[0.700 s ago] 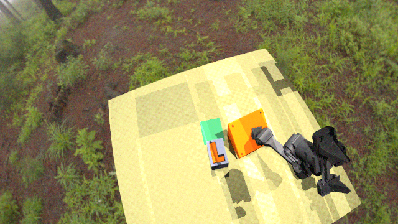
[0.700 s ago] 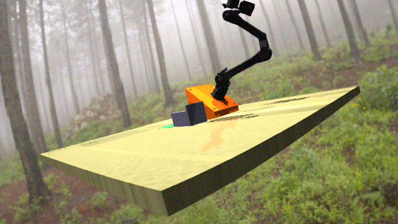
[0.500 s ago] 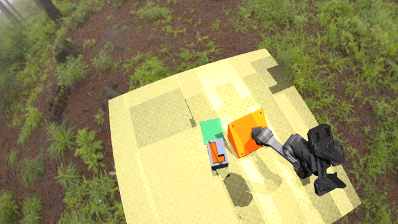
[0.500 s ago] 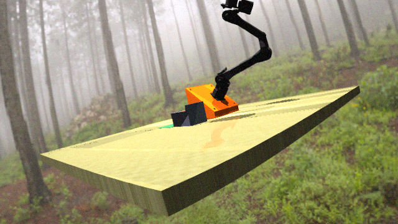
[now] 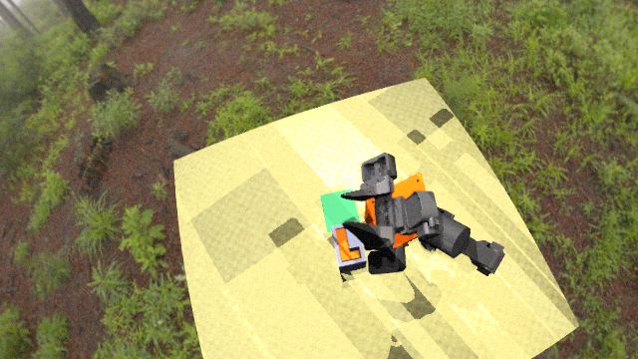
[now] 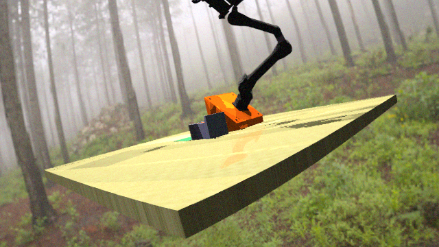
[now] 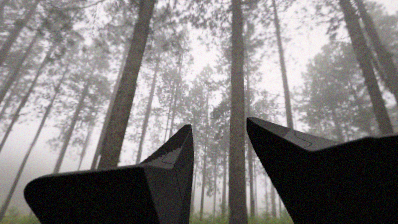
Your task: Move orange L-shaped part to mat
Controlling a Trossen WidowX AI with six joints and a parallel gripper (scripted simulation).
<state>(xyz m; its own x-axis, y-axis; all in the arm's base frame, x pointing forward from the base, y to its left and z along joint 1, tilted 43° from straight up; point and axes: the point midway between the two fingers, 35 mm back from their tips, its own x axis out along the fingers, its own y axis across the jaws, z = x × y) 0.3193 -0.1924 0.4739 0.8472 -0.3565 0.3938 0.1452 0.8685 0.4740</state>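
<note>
The orange L-shaped part is 60 cm below my gripper tip, 12 cm to the right of it and 2 cm behind it. The rest, counted from my gripper tip: green mat (66 cm below, 29 cm to the right, 3 cm behind).
</note>
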